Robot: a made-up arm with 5 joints.
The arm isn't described. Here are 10 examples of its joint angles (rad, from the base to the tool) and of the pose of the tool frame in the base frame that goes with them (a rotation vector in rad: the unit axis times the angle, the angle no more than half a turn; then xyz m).
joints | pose
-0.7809 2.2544 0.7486 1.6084 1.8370 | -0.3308 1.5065 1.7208 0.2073 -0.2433 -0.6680
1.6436 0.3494 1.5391 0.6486 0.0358 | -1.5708 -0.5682 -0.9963 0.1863 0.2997 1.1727
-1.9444 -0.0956 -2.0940 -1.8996 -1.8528 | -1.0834 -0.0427 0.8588 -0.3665 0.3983 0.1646
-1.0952 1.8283 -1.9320 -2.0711 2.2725 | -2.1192 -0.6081 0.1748 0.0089 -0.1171 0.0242
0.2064 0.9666 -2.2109 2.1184 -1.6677 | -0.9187 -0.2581 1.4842 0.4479 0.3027 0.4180
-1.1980 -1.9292 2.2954 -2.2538 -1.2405 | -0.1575 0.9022 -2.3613 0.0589 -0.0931 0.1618
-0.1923 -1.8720 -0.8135 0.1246 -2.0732 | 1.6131 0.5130 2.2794 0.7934 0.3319 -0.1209
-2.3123 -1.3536 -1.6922 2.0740 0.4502 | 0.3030 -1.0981 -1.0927 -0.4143 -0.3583 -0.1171
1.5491 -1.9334 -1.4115 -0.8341 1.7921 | 2.2858 0.1313 -0.1748 0.1315 0.5826 0.6385
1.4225 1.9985 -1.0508 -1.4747 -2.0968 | 1.4374 -0.1581 -0.4846 -0.0712 -0.1869 0.3981
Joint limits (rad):
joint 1: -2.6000..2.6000
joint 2: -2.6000..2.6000
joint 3: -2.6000..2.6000
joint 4: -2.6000..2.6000
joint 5: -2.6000..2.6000
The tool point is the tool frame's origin. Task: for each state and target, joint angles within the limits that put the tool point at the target. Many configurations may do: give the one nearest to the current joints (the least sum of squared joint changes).
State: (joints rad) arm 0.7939 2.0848 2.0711 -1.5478 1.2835
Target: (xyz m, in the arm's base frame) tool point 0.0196 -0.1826 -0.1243
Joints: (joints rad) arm 0.1336 2.3281 2.2709 -2.5116 1.0788
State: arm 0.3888 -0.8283 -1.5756 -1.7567 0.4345
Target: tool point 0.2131 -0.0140 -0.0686
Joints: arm 0.8056 -0.4267 -0.9646 -2.2001 0.7218
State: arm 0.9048 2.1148 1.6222 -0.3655 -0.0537
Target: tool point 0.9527 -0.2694 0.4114
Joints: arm 0.8005 2.6000 2.4768 -0.3000 0.1497
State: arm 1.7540 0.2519 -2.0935 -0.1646 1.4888
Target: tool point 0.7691 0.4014 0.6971
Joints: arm 1.2501 0.0082 -2.4915 -0.3077 1.2187
